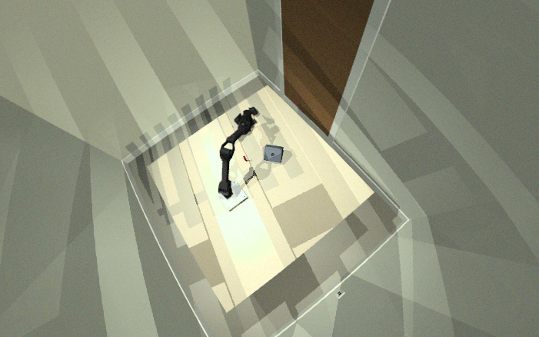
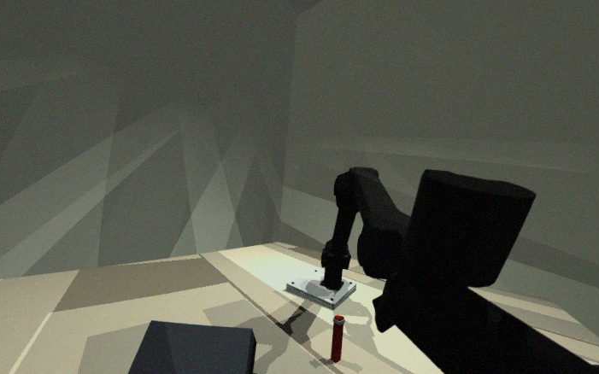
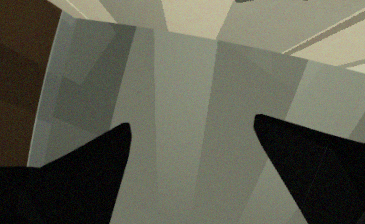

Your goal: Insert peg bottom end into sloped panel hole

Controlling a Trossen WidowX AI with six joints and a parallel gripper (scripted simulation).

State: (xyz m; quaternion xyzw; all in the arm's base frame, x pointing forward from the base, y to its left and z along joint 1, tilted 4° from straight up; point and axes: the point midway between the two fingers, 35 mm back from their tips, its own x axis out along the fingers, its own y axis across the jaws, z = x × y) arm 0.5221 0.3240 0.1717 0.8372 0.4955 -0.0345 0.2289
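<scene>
Now: the red peg 27 cm behind my gripper tip, 26 cm to the right of it and 9 cm below it. From my gripper tip the other things lie so: panel: 9 cm behind, 40 cm to the right, 9 cm below.
</scene>
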